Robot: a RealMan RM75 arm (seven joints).
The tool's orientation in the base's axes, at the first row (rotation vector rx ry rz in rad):
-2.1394, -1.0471, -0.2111
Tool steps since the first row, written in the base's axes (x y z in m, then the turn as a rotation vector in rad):
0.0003, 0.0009, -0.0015, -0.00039, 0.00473, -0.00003
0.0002, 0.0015, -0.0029, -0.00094, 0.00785, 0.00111
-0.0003, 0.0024, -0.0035, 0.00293, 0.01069, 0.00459
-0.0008, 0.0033, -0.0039, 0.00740, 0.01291, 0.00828
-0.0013, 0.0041, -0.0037, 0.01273, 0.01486, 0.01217
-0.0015, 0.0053, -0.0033, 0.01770, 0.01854, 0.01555
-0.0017, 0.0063, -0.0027, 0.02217, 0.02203, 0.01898
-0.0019, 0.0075, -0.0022, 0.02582, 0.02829, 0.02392
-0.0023, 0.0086, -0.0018, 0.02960, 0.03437, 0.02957
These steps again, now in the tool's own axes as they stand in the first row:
0.0001, 0.0007, 0.0016, 0.00266, -0.00216, 0.00329
-0.0002, 0.0011, 0.0031, 0.00472, -0.00443, 0.00467
-0.0002, 0.0007, 0.0042, 0.01052, -0.00460, 0.00347
-0.0002, 0.0002, 0.0052, 0.01643, -0.00419, 0.00160
0.0001, -0.0006, 0.0056, 0.02282, -0.00314, -0.00074
0.0009, -0.0014, 0.0062, 0.02981, -0.00278, -0.00148
0.0016, -0.0023, 0.0065, 0.03639, -0.00274, -0.00230
0.0024, -0.0032, 0.0070, 0.04480, -0.00522, -0.00220
0.0030, -0.0042, 0.0075, 0.05349, -0.00793, -0.00275

